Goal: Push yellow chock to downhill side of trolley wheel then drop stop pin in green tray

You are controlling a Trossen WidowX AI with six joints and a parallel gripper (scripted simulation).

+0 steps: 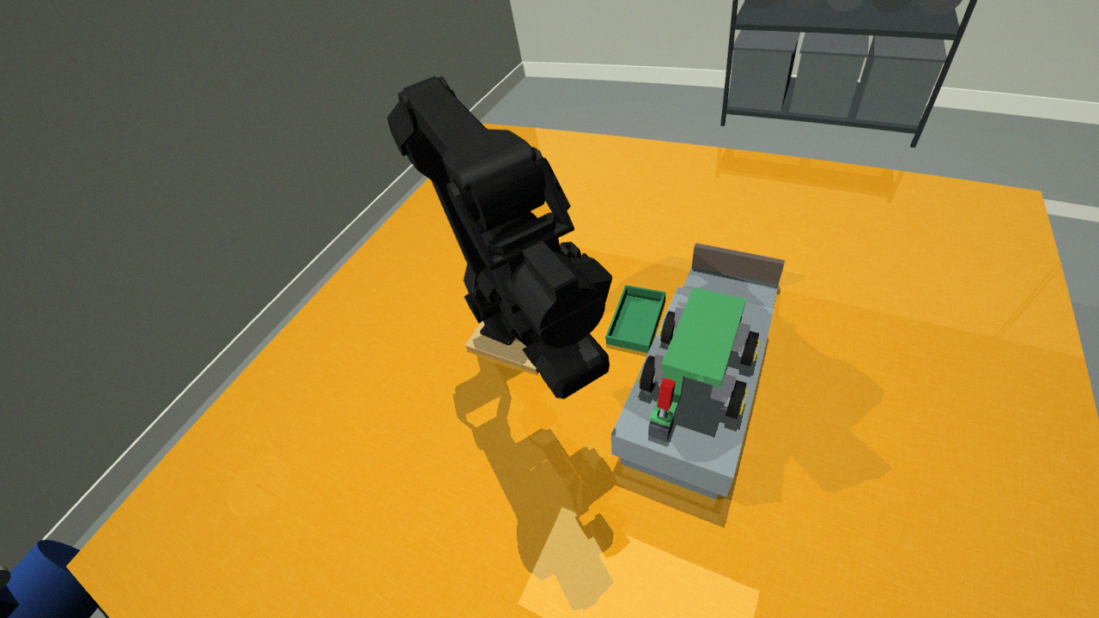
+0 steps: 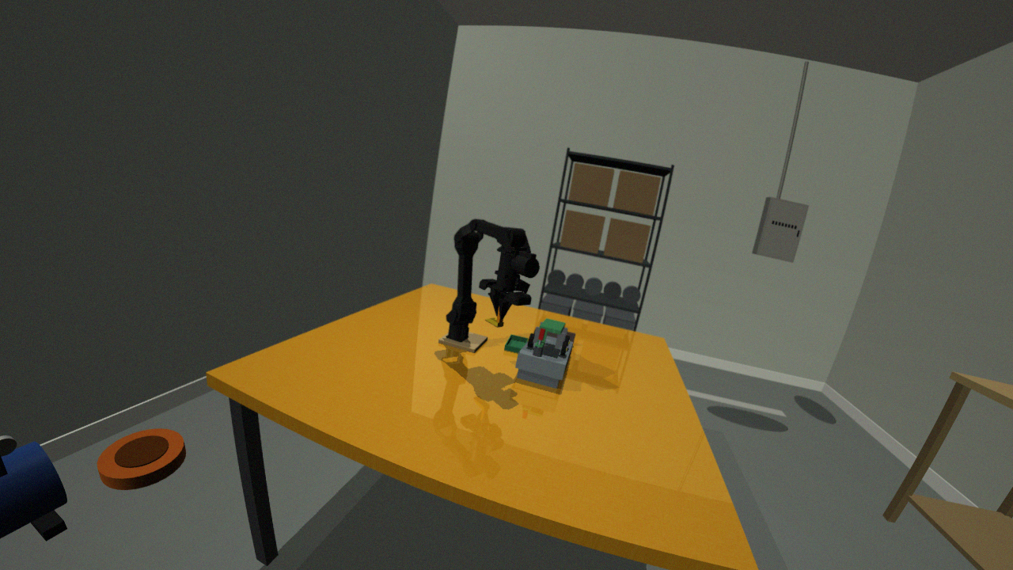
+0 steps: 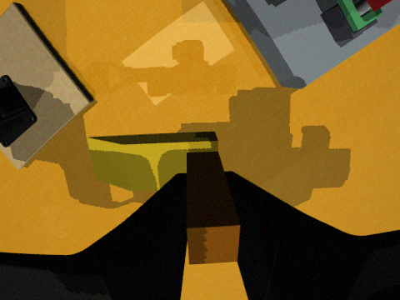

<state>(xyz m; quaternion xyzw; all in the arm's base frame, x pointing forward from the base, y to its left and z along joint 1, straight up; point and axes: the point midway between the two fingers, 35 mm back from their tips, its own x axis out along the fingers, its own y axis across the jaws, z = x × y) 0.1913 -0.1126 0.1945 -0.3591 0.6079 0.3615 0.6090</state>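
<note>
Now: the yellow chock 2 cm behind my gripper tip, 1 cm to the left of it and 1 cm below it. From my gripper tip the other things lie so: grey ramp 15 cm ahead, 13 cm to the left, 13 cm below; red-headed stop pin 13 cm ahead, 5 cm below, 3 cm to the left; green-topped trolley 15 cm ahead, 13 cm to the left, 6 cm below.
</note>
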